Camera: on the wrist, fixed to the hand. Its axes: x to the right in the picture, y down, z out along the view.
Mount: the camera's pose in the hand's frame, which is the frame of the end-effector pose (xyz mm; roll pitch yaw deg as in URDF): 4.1 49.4 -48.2 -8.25 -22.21 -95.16
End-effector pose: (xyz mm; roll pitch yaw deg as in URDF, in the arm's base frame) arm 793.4 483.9 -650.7 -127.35 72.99 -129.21
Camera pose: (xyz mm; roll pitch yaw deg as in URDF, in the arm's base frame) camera 745.8 533.6 -657.6 -115.23 -13.12 -67.21
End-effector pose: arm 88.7 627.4 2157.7 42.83 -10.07 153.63
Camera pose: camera 54.2 567.5 2156.7 -1.24 21.03 62.35
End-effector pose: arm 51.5 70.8 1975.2 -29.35 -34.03 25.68
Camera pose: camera 79.5 105.8 1922.6 39.74 -36.94 -103.63
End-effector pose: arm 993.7 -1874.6 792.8 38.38 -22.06 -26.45
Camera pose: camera 1030.1 -1816.0 787.7 11.41 16.69 -114.86
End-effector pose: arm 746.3 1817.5 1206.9 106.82 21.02 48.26
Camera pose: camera 739.7 1857.9 1262.6 -88.64 63.65 -119.38
